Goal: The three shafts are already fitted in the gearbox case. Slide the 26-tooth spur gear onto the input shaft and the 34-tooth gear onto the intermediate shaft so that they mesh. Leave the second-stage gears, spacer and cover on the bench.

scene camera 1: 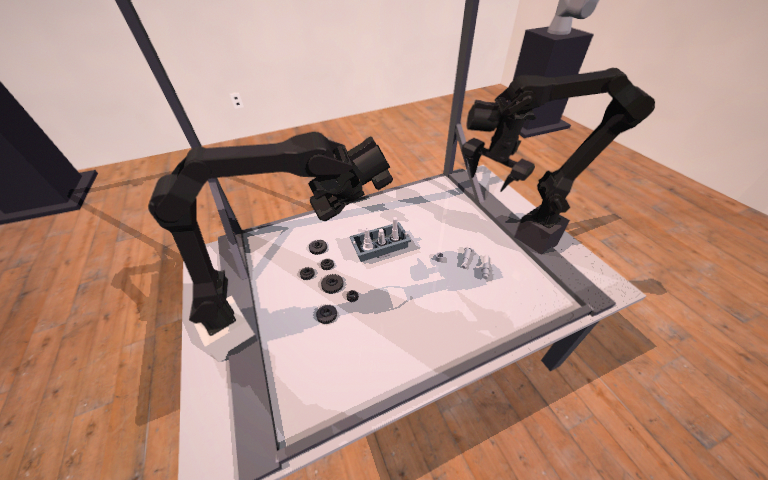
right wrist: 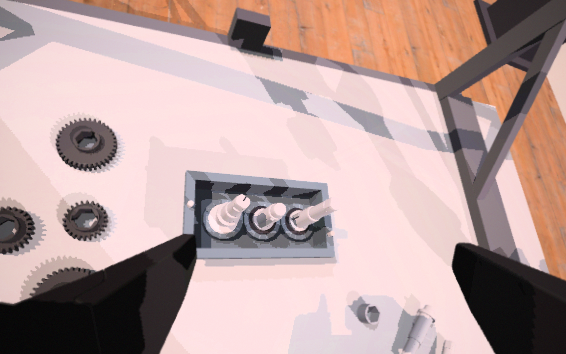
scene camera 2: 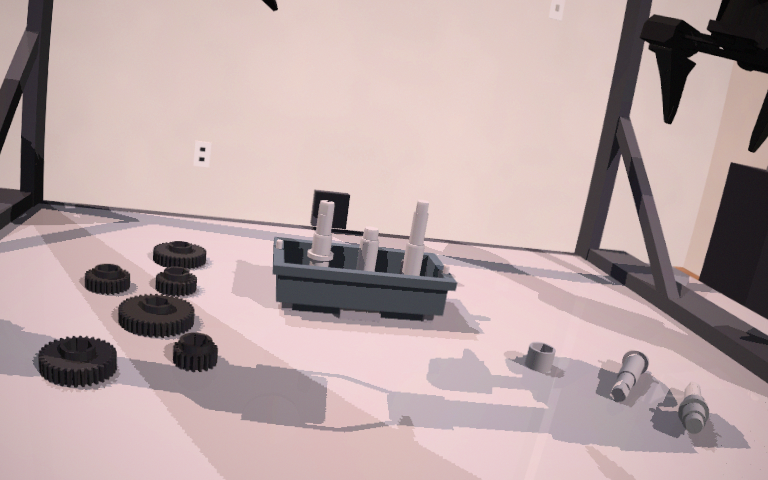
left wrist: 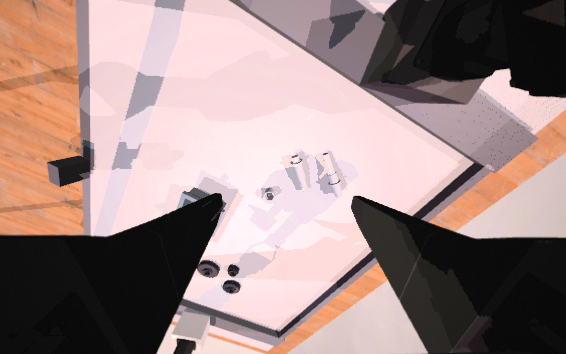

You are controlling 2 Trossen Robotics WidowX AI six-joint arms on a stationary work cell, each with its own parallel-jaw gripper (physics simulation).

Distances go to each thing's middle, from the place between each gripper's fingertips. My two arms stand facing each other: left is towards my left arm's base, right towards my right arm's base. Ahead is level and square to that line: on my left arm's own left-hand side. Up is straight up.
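The spacer ring (scene camera 2: pixel 540 356) is 230 mm below my left hand, 30 mm ahead of it and 140 mm to the right of it. The dark gearbox case (scene camera 2: pixel 319 289) is 210 mm below my left hand, 80 mm behind it and 300 mm to the right of it.
My right hand is 27 cm above the dark gearbox case, 7 cm past it and 7 cm to the right of it. The spacer ring is 29 cm below my right hand, 4 cm ahead of it and 23 cm to the left of it.
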